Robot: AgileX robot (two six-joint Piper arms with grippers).
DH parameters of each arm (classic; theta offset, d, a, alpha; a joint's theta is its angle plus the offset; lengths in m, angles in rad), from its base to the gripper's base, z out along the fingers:
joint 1: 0 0.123 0 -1.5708
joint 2: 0.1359 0 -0.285 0
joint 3: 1.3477 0 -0.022 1.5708
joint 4: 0 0.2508 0 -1.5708
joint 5: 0 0 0.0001 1.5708
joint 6: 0 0.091 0 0
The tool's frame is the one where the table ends.
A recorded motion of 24 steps. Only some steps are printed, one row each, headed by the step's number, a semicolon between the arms.
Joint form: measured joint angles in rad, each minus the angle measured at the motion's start. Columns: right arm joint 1, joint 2, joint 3, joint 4, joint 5, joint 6; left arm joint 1, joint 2, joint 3, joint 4, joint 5, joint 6.
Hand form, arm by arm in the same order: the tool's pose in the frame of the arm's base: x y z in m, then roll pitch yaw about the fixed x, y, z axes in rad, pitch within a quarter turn. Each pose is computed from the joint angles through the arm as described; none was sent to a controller.
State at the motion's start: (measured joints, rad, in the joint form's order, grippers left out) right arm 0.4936 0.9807 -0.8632 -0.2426 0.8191 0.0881; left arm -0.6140 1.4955 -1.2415 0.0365 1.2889 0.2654
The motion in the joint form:
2: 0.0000 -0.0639 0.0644 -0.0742 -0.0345 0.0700; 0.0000 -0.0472 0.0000 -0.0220 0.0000 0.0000
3: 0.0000 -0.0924 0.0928 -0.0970 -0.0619 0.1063; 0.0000 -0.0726 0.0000 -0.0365 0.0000 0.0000
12: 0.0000 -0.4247 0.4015 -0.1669 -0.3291 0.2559; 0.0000 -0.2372 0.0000 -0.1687 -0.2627 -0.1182
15: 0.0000 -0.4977 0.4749 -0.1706 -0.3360 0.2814; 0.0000 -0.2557 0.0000 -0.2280 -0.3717 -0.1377
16: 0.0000 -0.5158 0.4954 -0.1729 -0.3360 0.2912; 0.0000 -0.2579 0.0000 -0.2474 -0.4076 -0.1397
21: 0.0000 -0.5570 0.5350 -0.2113 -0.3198 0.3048; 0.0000 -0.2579 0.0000 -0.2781 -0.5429 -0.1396
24: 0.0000 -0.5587 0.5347 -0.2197 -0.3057 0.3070; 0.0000 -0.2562 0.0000 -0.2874 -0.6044 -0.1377
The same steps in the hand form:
2: 0.1615 0.0641 0.3217 -2.8538 0.7633 -2.5536; 0.2215 -0.1546 0.3101 3.0846 0.1527 2.2549
3: 0.1573 0.0610 0.3198 -2.8535 0.7976 -2.5686; 0.2168 -0.1528 0.3169 3.0918 0.1810 2.2577
12: 0.1062 0.0378 0.2851 -2.9106 1.1041 -2.6005; 0.1992 -0.1530 0.3694 -3.0847 0.6255 2.4314
15: 0.0953 0.0320 0.2691 -2.9523 1.1153 -2.6461; 0.1996 -0.1576 0.3810 -2.9995 0.7529 2.5136
16: 0.0927 0.0305 0.2641 -2.9666 1.1147 -2.6632; 0.2005 -0.1594 0.3840 -2.9697 0.7900 2.5411
21: 0.0874 0.0253 0.2543 -2.9072 1.1041 -2.6224; 0.2071 -0.1641 0.3935 -2.9091 0.9201 2.6144
24: 0.0871 0.0242 0.2537 -2.8935 1.0938 -2.6173; 0.2105 -0.1659 0.3976 -2.8833 0.9771 2.6484

